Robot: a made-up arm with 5 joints.
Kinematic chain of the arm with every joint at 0, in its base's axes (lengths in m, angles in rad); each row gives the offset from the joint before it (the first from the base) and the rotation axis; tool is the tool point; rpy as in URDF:
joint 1: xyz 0 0 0.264 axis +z
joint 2: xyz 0 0 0 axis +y
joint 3: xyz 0.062 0 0.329 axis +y
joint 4: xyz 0.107 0 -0.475 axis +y
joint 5: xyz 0.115 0 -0.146 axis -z
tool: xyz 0 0 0 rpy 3.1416 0 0
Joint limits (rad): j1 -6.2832..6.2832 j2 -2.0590..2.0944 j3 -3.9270..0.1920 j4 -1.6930..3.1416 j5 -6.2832..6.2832
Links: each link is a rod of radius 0.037 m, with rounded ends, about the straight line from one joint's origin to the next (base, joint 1, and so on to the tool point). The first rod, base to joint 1, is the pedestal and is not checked.
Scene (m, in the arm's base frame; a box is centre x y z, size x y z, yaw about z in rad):
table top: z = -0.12
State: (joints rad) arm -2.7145 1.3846 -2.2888 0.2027 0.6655
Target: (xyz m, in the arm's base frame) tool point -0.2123 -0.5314 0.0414
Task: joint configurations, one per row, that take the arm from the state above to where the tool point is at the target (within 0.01 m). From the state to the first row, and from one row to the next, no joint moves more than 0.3 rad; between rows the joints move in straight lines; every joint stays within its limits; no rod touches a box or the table.
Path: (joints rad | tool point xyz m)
1: -2.5618 1.1813 -2.0287 0.3841 0.6655 | -0.7721 -0.5056 0.0181
2: -2.4091 0.9780 -1.7686 0.5655 0.6655 | -0.6432 -0.5785 0.0217
3: -2.2563 0.7747 -1.5085 0.7469 0.6655 | -0.4970 -0.6077 0.0272
4: -2.1036 0.5714 -1.2484 0.9283 0.6655 | -0.3485 -0.5910 0.0340
5: -1.9509 0.3680 -0.9883 1.1096 0.6655 | -0.2123 -0.5314 0.0414

